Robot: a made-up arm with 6 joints.
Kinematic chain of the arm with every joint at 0, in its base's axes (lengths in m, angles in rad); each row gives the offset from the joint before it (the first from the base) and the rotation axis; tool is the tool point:
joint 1: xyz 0 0 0.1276 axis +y
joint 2: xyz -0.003 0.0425 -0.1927 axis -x
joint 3: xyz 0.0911 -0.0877 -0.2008 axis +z
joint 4: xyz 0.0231 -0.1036 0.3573 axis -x
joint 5: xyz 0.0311 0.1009 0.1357 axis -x
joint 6: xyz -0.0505 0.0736 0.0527 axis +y
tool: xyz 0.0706 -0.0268 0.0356
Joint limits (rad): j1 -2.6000..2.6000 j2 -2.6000..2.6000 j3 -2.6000..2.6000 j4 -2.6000..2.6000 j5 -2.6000..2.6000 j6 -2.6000..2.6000
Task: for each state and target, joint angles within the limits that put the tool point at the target. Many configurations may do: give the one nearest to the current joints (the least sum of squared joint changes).
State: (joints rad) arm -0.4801 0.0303 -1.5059 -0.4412 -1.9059 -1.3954
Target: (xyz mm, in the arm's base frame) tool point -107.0 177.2 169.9
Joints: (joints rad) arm -0.3996 0.5189 -1.7967 -0.3099 -1.7135 -1.5339
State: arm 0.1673 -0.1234 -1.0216 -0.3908 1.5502 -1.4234
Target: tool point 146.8 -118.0 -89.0
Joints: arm 0.5364 -0.7076 -1.4570 0.3498 1.5166 -1.1723
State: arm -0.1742 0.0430 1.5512 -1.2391 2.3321 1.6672
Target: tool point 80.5 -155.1 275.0
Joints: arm -0.6846 -0.1112 0.8232 -0.5086 2.0356 2.2506
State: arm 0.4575 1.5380 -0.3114 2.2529 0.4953 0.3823
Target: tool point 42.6 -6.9 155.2
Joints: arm 0.4205 1.6434 -0.9592 2.4305 0.5860 0.5176
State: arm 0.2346 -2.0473 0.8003 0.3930 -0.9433 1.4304
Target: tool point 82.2 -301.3 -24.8
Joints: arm 0.1996 -1.2589 0.9364 -0.1468 -1.1129 1.4909
